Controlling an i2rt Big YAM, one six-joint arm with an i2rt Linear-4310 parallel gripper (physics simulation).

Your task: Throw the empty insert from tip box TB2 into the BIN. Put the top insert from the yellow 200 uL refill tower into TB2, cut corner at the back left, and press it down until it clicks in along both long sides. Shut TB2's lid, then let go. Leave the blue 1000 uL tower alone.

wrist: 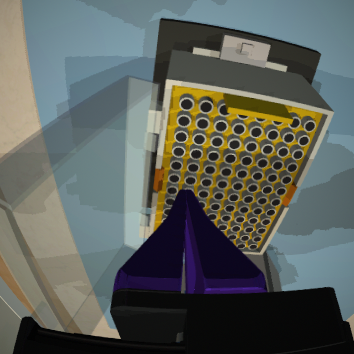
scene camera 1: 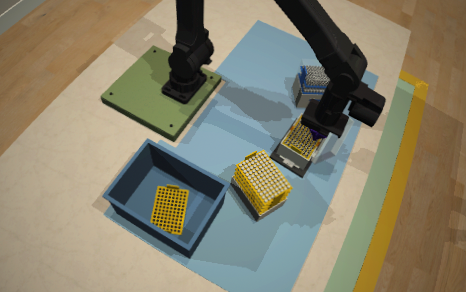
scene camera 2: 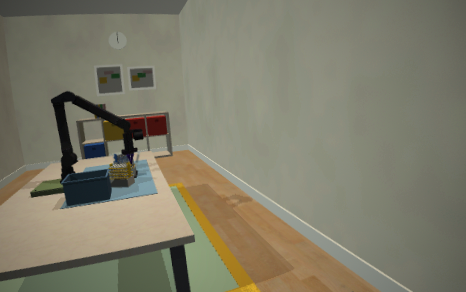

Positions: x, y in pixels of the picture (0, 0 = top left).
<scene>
empty yellow insert: scene camera 1 170, 203; not seen in the wrist view (out of frame); not seen in scene camera 2 (hidden by a dark blue bin)
</scene>
